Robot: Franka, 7 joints.
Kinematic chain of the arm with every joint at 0, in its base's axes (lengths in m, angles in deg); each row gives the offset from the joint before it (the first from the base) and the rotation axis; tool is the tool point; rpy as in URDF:
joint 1: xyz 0 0 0.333 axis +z
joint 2: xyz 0 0 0 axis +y
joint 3: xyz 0 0 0.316 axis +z
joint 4: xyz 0.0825 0 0 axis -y
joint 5: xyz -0.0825 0 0.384 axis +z
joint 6: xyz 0 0 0 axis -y
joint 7: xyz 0.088 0 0 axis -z
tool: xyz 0 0 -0.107 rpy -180 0 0
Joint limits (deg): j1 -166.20..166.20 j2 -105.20..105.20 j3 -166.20..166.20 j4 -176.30..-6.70 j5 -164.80..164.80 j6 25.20..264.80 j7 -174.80..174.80
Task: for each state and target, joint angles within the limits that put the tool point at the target. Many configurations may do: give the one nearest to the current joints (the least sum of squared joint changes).
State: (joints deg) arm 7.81 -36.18 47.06 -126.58 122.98 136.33 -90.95
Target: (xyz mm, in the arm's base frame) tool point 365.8 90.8 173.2
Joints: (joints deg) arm -10.80 8.04 24.57 -152.33 122.91 143.93 -90.95
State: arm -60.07 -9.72 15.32 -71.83 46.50 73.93 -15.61
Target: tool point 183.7 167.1 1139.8
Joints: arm -64.35 -20.92 42.05 -34.54 56.08 126.37 -15.61
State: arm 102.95 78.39 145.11 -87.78 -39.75 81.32 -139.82
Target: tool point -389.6 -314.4 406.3
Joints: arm 140.71 82.06 106.19 -115.98 -42.09 80.49 -139.82
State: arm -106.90 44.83 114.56 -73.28 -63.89 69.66 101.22
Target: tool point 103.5 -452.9 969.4
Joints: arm -126.14 37.75 128.93 -42.81 -70.75 87.36 101.22
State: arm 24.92 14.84 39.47 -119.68 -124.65 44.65 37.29
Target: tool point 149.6 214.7 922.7
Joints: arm 24.68 -23.76 29.86 -95.35 -128.42 38.33 37.29
